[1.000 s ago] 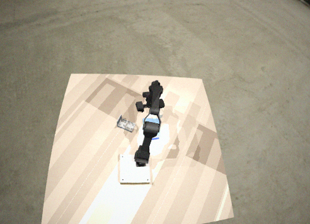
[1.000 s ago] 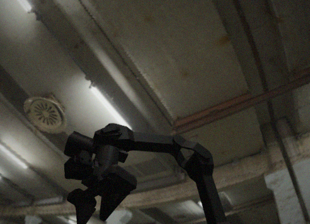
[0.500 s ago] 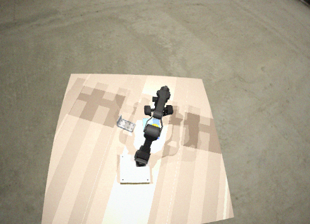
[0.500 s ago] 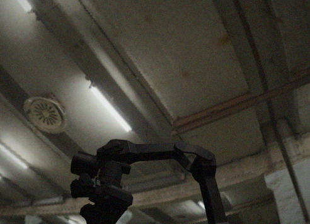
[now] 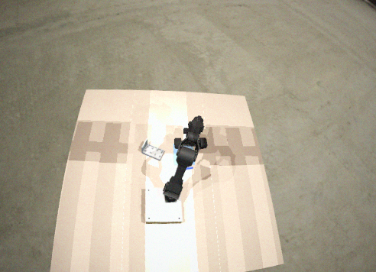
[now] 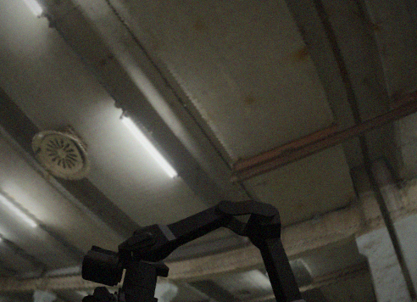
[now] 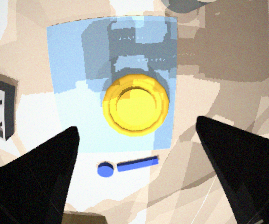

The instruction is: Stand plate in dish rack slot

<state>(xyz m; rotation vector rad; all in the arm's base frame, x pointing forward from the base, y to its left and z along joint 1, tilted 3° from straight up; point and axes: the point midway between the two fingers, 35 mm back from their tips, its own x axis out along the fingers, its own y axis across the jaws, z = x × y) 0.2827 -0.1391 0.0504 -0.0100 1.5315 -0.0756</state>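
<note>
The yellow plate is 50 mm below my gripper tip and 10 mm behind it. Also, from my gripper tip: blue utensil (100 mm behind, 70 mm below, 30 mm to the left); blue mat (70 mm below, 20 mm to the left, 10 mm ahead); pale cup (100 mm ahead, 60 mm to the right, 40 mm below).
</note>
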